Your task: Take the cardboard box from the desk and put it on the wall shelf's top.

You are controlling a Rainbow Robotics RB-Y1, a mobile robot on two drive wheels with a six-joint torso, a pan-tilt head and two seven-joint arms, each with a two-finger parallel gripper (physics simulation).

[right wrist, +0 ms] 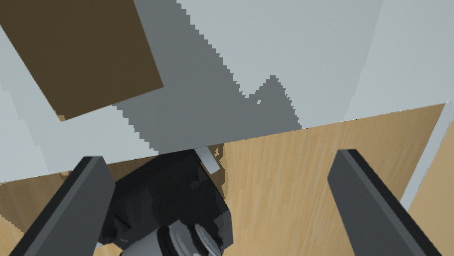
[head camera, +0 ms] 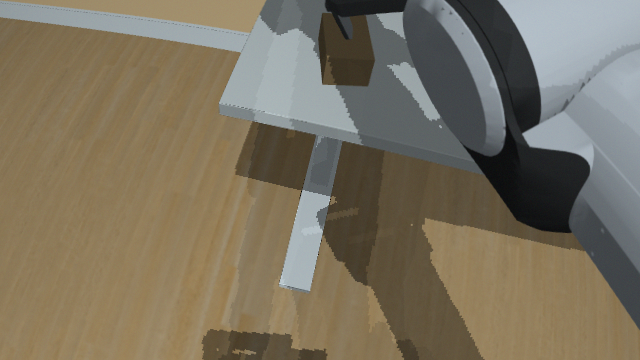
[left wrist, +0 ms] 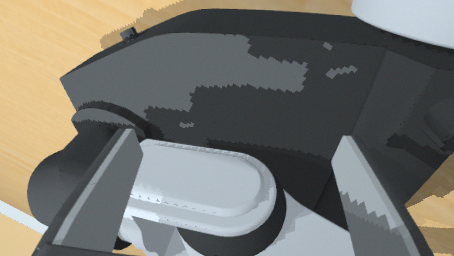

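Where they show: left gripper, fingertip midpoint: [left wrist: 236, 145]; right gripper, fingertip midpoint: [right wrist: 221, 167] [head camera: 393, 29]; robot's base, link origin: [right wrist: 144, 172].
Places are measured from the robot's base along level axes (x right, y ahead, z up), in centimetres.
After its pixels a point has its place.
Observation:
The brown cardboard box [head camera: 347, 45] @(x 23.4, y 58.1, z 77.4 cm) [right wrist: 85, 55] @(x 23.4, y 58.6, z 77.4 cm) stands on the light grey desk [head camera: 280, 65] @(x 15.3, y 60.8, z 72.2 cm) [right wrist: 310, 45] @(x 41.3, y 49.3, z 72.2 cm), near its front edge in the head view. In the right wrist view part of the box shows at the upper left, beyond the fingertips. My right gripper [right wrist: 221, 167] @(x 26.4, y 52.9, z 84.6 cm) is open and empty; in the head view one dark finger overlaps the far part of the box top, and the arm hides the desk's right part. My left gripper [left wrist: 236, 145] @(x -23.3, y -20.5, z 35.2 cm) is open and empty above the robot's own dark base [left wrist: 225, 110] @(x -11.4, y -25.6, z 17.0 cm). The wall shelf does not show in these views.
A pale desk leg foot [head camera: 302, 250] reaches along the wood floor [head camera: 125, 200] @(x -21.8, y 87.3, z 0.1 cm) below the desk. A light skirting board [head camera: 125, 22] @(x -19.8, y 159.7, z 6.2 cm) [right wrist: 425, 155] @(x 188.7, y -138.1, z 2.9 cm) runs along the wall. The robot's dark base [right wrist: 165, 195] @(x 5.5, y -1.4, z 19.1 cm) shows below the desk edge in the right wrist view.

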